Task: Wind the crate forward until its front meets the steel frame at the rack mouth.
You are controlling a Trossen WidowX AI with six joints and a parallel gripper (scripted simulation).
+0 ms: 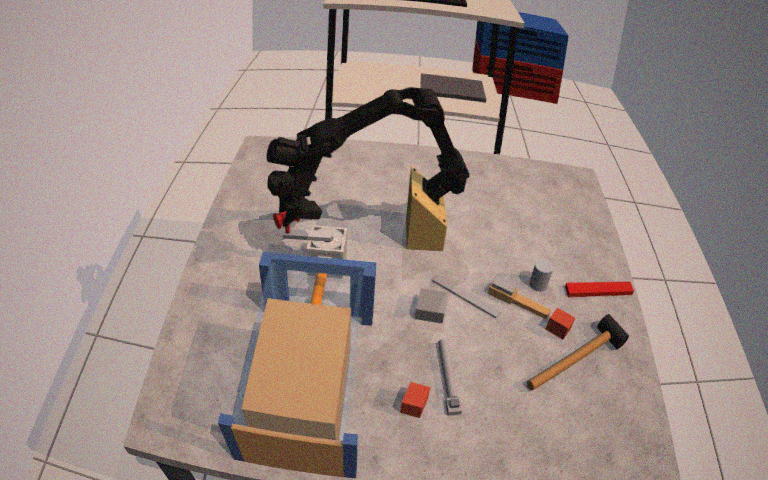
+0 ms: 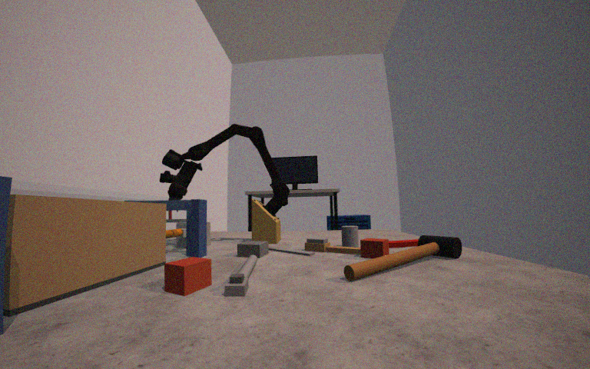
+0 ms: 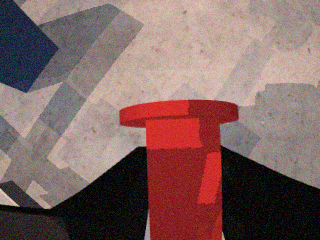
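My gripper tip is 10 mm past the grey crank arm, 50 mm to the right of it and 30 mm above it. From my gripper tip the other things lie so: grey winch: 30 mm behind, 100 mm to the left, 100 mm below; then red knob: 10 mm behind, 10 mm to the left; then blue frame: 150 mm ahead, 110 mm to the left, 30 mm below.
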